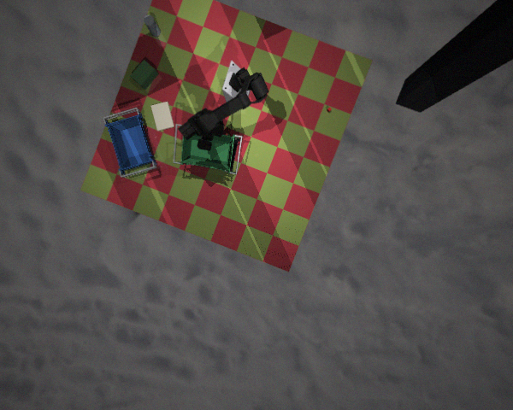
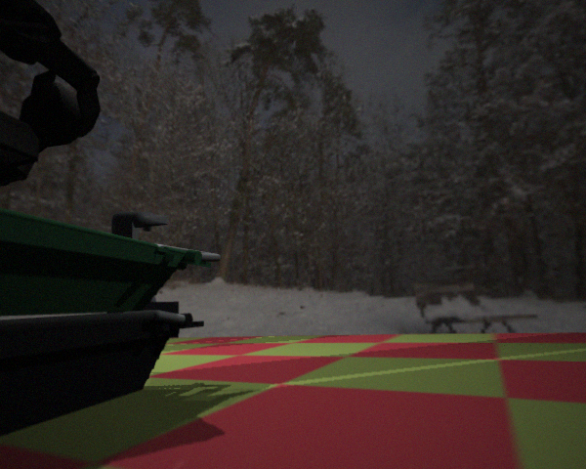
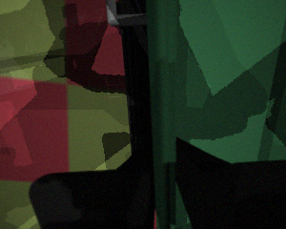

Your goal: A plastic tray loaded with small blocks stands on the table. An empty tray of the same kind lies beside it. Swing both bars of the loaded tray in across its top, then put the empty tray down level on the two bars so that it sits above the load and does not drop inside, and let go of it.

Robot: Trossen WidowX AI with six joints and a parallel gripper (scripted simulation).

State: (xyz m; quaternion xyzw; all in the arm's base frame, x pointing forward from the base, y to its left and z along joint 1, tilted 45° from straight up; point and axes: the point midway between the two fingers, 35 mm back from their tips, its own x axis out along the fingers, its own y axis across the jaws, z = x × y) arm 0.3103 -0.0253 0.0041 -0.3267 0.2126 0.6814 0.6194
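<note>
Now: the green tray 80 mm ahead of my gripper tip, 10 mm to the left of it and 10 mm above it. The rest, counted from my gripper tip: cream block (350 mm to the right, 110 mm below, 40 mm behind); green block (510 mm to the right, 210 mm behind, 90 mm below).
</note>
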